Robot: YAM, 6 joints.
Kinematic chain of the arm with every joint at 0, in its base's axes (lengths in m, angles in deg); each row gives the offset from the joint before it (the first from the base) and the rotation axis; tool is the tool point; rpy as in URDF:
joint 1: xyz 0 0 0.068 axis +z
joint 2: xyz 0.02 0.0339 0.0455 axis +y
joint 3: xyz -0.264 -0.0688 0 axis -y
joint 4: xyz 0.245 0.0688 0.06 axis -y
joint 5: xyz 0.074 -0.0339 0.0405 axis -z
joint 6: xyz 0.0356 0 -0.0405 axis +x
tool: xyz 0 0 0 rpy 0 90 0
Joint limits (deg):
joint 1: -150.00..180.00
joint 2: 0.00..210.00
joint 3: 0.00..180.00
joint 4: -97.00..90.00
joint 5: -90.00..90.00
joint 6: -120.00..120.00
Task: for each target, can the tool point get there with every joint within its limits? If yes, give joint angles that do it. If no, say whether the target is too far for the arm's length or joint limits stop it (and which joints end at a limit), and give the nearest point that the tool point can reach.
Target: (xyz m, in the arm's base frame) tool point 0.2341 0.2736 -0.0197
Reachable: yes | joints 49.11 137.08 47.33 51.19 -3.41 -72.55
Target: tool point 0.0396 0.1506 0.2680
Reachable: yes | joints 85.52 58.08 49.86 -68.76 51.06 52.44
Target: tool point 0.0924 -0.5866 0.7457
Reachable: no: too far | nearest point 0.0686 -0.4353 0.5769 | short by 0.228 m
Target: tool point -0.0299 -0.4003 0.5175
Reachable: yes | joints 89.59 27.13 127.94 45.28 -49.45 -64.92
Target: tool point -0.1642 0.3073 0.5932
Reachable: yes | joints 123.19 113.53 135.49 57.48 59.80 -97.44
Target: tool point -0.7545 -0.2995 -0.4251
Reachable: no: too far | nearest point -0.4723 -0.2599 -0.2314 | short by 0.345 m
